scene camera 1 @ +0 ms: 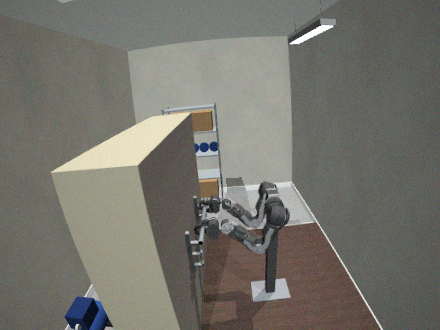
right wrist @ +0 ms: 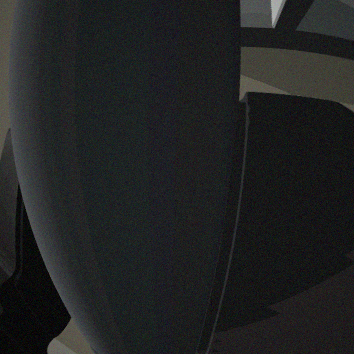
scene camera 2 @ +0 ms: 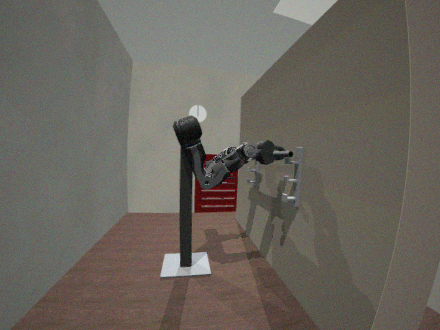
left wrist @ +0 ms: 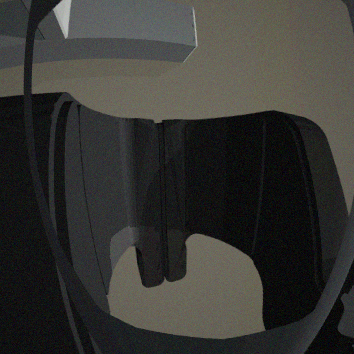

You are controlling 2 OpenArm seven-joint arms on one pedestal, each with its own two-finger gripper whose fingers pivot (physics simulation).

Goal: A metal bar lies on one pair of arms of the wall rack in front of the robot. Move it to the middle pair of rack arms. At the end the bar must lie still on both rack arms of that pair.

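Note:
The metal bar (scene camera 1: 202, 235) (scene camera 2: 289, 154) is at top-pair height, near the tips of the top rack arms; I cannot tell if it touches them. In the right wrist view the bar (right wrist: 140, 150) stands large before the lens and hides the fingertips. My left gripper (scene camera 1: 199, 229) (left wrist: 164, 281) is shut, its fingertips together with nothing between them. A dark curved outline, unclear, crosses that wrist view. My right gripper (scene camera 1: 202, 204) is shut and empty, beside the bar. The middle rack arm (scene camera 1: 196, 253) (scene camera 2: 290, 179) of the near post carries no bar.
The near rack post (scene camera 1: 188, 247) (scene camera 2: 299, 177) and the far rack post (scene camera 1: 195, 202) (scene camera 2: 257, 172) stand on the wall. The bottom rack arm (scene camera 1: 199, 264) (scene camera 2: 289, 198) is under the middle one. A grey block-shaped part (left wrist: 125, 30) shows above the left fingers.

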